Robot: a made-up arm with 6 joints. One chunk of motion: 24 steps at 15 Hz.
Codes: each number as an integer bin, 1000 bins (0 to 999) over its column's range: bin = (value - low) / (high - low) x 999, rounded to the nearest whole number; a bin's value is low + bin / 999 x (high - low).
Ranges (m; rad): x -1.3..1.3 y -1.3..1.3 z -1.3..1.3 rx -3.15..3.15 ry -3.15..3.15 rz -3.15..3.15
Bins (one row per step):
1: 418 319 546 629 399 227
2: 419 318 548 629 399 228
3: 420 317 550 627 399 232
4: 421 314 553 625 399 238
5: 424 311 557 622 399 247
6: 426 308 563 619 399 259
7: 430 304 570 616 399 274
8: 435 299 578 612 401 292
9: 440 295 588 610 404 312
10: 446 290 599 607 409 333
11: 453 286 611 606 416 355
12: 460 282 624 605 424 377
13: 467 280 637 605 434 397
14: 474 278 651 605 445 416
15: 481 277 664 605 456 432
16: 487 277 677 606 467 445
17: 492 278 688 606 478 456
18: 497 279 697 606 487 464
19: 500 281 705 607 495 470
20: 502 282 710 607 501 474
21: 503 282 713 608 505 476
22: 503 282 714 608 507 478
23: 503 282 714 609 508 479
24: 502 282 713 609 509 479
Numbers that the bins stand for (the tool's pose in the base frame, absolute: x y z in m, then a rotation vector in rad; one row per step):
1: -0.2121 -0.4698 0.1210 0.8167 -0.6338 -1.7185
2: -0.2095 -0.4724 0.1262 0.8167 -0.6338 -1.7122
3: -0.2069 -0.4750 0.1314 0.8041 -0.6338 -1.6869
4: -0.2043 -0.4828 0.1392 0.7914 -0.6338 -1.6491
5: -0.1965 -0.4906 0.1496 0.7725 -0.6338 -1.5923
6: -0.1913 -0.4984 0.1653 0.7536 -0.6338 -1.5167
7: -0.1809 -0.5088 0.1835 0.7347 -0.6338 -1.4221
8: -0.1679 -0.5218 0.2043 0.7095 -0.6212 -1.3086
9: -0.1549 -0.5322 0.2303 0.6968 -0.6023 -1.1824
10: -0.1392 -0.5452 0.2590 0.6779 -0.5707 -1.0500
11: -0.1210 -0.5557 0.2902 0.6716 -0.5266 -0.9113
12: -0.1028 -0.5661 0.3240 0.6653 -0.4761 -0.7725
13: -0.0846 -0.5713 0.3579 0.6653 -0.4131 -0.6464
14: -0.0664 -0.5765 0.3943 0.6653 -0.3437 -0.5266
15: -0.0481 -0.5791 0.4281 0.6653 -0.2743 -0.4257
16: -0.0325 -0.5791 0.4620 0.6716 -0.2050 -0.3437
17: -0.0195 -0.5765 0.4906 0.6716 -0.1356 -0.2743
18: -0.0065 -0.5739 0.5140 0.6716 -0.0788 -0.2239
19: 0.0013 -0.5687 0.5348 0.6779 -0.0284 -0.1860
20: 0.0065 -0.5661 0.5478 0.6779 0.0095 -0.1608
21: 0.0091 -0.5661 0.5557 0.6842 0.0347 -0.1482
22: 0.0091 -0.5661 0.5583 0.6842 0.0473 -0.1356
23: 0.0091 -0.5661 0.5583 0.6905 0.0536 -0.1293
24: 0.0065 -0.5661 0.5557 0.6905 0.0599 -0.1293

